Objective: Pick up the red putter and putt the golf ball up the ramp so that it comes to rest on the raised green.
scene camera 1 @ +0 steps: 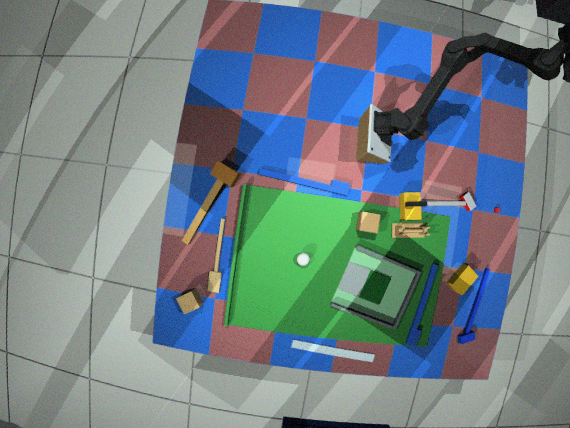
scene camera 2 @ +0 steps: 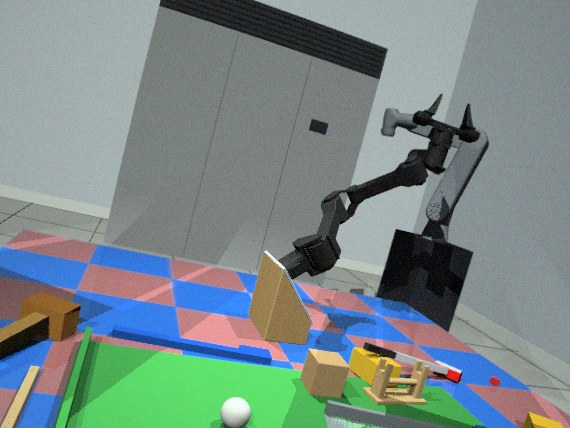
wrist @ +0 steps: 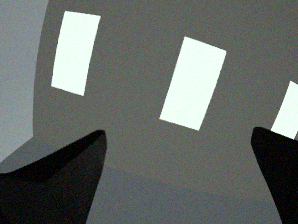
Observation:
My gripper (scene camera 2: 455, 98) is open and holds nothing. Further things: a wooden mallet (scene camera 1: 224, 174), a wooden cube (scene camera 2: 324, 373) and a yellow block (scene camera 2: 364, 364).
My gripper also shows in the wrist view (wrist: 182, 137). The wrist view does not show the wooden mallet: it is out of frame. The wrist view misses the wooden cube: it is out of frame.

